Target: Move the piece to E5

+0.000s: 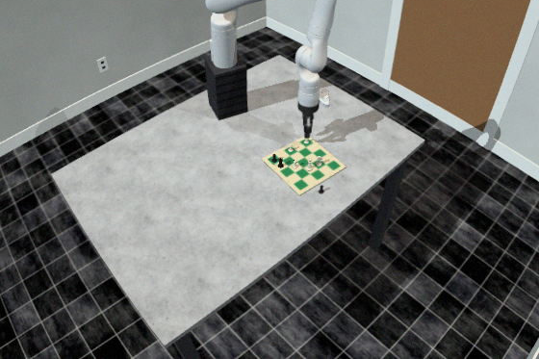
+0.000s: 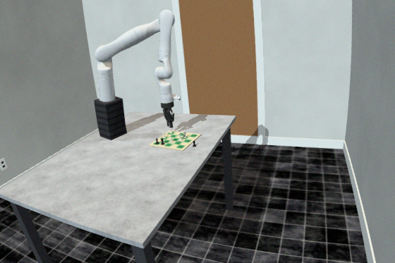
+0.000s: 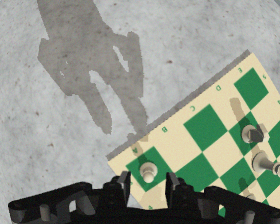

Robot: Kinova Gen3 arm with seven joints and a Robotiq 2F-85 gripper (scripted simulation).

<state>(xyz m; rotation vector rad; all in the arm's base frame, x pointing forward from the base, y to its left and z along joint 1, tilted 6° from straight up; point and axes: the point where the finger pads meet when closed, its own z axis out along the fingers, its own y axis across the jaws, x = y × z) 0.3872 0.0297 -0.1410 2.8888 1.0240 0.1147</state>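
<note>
My gripper is now 60 mm short of the cream chessboard, 90 mm to the left of it and 60 mm above it.
</note>
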